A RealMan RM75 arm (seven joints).
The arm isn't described. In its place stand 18 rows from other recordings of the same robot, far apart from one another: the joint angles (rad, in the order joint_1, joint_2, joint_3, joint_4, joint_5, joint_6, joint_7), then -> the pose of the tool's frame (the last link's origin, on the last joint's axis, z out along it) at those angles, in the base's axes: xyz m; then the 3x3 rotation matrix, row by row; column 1 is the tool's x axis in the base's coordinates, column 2 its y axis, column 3 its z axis.
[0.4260 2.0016 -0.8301 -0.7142 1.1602 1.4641 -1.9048] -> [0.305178 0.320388 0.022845], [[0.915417 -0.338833 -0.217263], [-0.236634 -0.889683 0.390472], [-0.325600 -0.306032 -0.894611]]
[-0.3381 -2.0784 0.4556 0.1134 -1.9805 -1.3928 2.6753] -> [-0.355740 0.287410 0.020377], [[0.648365 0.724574 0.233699], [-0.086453 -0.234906 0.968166], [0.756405 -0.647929 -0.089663]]
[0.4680 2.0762 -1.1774 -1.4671 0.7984 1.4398 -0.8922] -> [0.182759 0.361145 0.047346], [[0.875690 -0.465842 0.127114], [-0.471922 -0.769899 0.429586], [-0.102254 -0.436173 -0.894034]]
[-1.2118 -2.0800 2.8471 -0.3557 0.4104 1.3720 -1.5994] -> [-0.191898 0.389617 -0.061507], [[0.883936 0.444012 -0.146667], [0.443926 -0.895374 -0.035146], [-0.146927 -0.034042 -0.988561]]
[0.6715 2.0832 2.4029 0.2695 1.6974 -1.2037 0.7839] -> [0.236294 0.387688 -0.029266], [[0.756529 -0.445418 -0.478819], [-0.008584 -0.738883 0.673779], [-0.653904 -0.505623 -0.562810]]
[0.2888 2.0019 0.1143 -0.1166 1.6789 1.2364 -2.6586] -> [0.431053 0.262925 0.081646], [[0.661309 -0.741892 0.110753], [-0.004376 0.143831 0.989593], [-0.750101 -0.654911 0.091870]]
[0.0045 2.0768 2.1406 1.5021 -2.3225 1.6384 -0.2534] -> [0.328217 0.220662 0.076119], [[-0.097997 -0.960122 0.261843], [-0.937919 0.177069 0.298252], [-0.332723 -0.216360 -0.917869]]
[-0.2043 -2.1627 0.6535 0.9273 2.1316 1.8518 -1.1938] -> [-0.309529 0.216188 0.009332], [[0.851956 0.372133 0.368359], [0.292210 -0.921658 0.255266], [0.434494 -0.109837 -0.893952]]
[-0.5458 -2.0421 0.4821 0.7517 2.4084 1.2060 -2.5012] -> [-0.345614 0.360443 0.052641], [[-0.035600 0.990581 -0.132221], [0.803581 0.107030 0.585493], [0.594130 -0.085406 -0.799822]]
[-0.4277 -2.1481 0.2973 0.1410 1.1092 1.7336 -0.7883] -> [-0.291759 0.295298 0.044764], [[0.191355 0.843034 0.502670], [-0.371941 -0.411657 0.831984], [0.908319 -0.346168 0.234786]]
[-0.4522 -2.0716 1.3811 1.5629 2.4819 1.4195 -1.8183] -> [-0.167750 0.351774 0.025720], [[0.952826 -0.156375 -0.260133], [-0.037216 -0.910789 0.411191], [-0.301227 -0.382113 -0.873643]]
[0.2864 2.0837 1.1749 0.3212 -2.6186 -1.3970 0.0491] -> [0.306552 0.302224 0.017398], [[0.686471 -0.657722 -0.310094], [0.334927 -0.092524 0.937690], [-0.645431 -0.747557 0.156774]]
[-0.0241 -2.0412 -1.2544 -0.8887 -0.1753 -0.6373 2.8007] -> [-0.308926 0.303032 -0.011141], [[0.595143 0.800328 0.072655], [0.127449 -0.183265 0.974767], [0.793449 -0.570866 -0.211070]]
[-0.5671 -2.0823 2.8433 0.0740 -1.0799 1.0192 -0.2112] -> [-0.308601 0.346558 -0.059996], [[0.827075 0.534283 0.174612], [0.095583 -0.439807 0.892992], [0.553905 -0.721881 -0.414821]]
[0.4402 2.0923 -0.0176 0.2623 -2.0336 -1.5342 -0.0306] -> [0.242712 0.254343 -0.086461], [[0.677814 -0.350617 -0.646248], [0.293979 -0.676404 0.675317], [-0.673903 -0.647723 -0.355402]]
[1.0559 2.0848 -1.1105 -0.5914 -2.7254 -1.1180 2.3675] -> [0.167458 0.441217 -0.049258], [[0.774998 -0.464996 0.427967], [-0.604154 -0.743826 0.285868], [0.185406 -0.480105 -0.857394]]
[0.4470 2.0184 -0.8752 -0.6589 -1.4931 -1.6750 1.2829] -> [0.235112 0.323308 0.041152], [[0.643749 -0.357068 -0.676823], [-0.112321 -0.918973 0.377986], [-0.756949 -0.167306 -0.631694]]
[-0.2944 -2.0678 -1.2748 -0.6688 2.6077 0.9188 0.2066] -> [-0.273245 0.362170 0.018205], [[0.790588 0.582426 0.189078], [-0.200810 -0.045107 0.978591], [0.578486 -0.811631 0.081296]]
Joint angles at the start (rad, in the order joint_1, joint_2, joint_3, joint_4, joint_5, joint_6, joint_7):
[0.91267 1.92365 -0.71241 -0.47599 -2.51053 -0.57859 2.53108]
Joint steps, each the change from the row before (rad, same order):
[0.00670 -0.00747 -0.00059 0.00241 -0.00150 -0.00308 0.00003]
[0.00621 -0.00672 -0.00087 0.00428 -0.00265 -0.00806 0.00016]
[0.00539 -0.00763 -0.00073 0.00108 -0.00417 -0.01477 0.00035]
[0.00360 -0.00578 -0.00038 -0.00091 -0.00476 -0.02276 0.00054]
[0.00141 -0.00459 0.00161 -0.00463 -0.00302 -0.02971 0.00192]
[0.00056 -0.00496 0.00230 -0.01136 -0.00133 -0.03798 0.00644]
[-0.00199 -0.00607 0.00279 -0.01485 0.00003 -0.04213 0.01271]
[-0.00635 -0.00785 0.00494 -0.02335 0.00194 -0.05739 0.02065]
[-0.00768 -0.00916 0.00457 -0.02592 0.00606 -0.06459 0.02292]
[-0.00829 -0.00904 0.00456 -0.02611 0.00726 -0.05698 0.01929]
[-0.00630 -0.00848 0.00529 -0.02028 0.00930 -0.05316 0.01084]
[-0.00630 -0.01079 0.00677 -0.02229 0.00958 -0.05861 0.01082]
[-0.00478 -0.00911 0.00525 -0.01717 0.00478 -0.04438 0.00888]
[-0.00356 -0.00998 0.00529 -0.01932 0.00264 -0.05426 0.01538]
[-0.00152 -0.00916 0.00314 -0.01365 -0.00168 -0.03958 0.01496]
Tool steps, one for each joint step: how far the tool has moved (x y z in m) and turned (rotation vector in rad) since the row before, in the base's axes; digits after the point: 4 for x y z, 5 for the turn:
[-0.0022 0.0021 0.0031 0.00042 -0.00463 0.00528]
[-0.0018 0.0013 0.0016 -0.00671 -0.00313 0.00342]
[-0.0019 0.0010 0.0021 -0.01028 -0.00351 0.00402]
[-0.0016 -0.0001 0.0007 -0.01775 -0.00049 0.00270]
[-0.0014 -0.0009 0.0004 -0.02043 0.00560 0.00095]
[-0.0024 -0.0010 0.0014 -0.02080 0.01154 0.00093]
[-0.0018 -0.0015 0.0026 -0.01890 0.01720 -0.00367]
[-0.0013 -0.0029 0.0042 -0.02195 0.02712 -0.00924]
[-0.0016 -0.0036 0.0048 -0.02469 0.03199 -0.01045]
[-0.0014 -0.0033 0.0057 -0.01859 0.02712 -0.00796]
[-0.0017 -0.0033 0.0045 -0.02111 0.02398 -0.00319]
[-0.0021 -0.0037 0.0059 -0.02252 0.02401 -0.00196]
[-0.0013 -0.0030 0.0051 -0.01686 0.01508 -0.00210]
[-0.0022 -0.0037 0.0051 -0.02362 0.01808 -0.00512]
[-0.0015 -0.0026 0.0046 -0.01691 0.01006 -0.00681]

